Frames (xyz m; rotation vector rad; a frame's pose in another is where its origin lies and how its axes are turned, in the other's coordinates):
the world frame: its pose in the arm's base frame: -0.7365 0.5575 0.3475 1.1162 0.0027 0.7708
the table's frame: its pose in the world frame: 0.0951 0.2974 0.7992 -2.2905 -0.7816 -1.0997
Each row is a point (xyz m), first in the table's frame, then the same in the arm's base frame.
Working: the table's frame: its pose in the arm's base frame: -0.5346 0.0318 0.9949 -0.9282 -0.6807 -0.8132

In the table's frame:
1: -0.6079 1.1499 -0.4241
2: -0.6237 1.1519 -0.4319
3: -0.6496 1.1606 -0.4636
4: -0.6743 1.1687 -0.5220
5: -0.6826 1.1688 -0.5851
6: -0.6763 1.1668 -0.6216
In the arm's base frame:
1: 0.1753 0.2508 -0.1540
2: 0.1699 0.2494 -0.1708
3: 0.1686 0.2324 -0.2090
4: 0.1716 0.1911 -0.2577
5: 0.1773 0.1379 -0.2922
6: 0.1847 0.1030 -0.3024

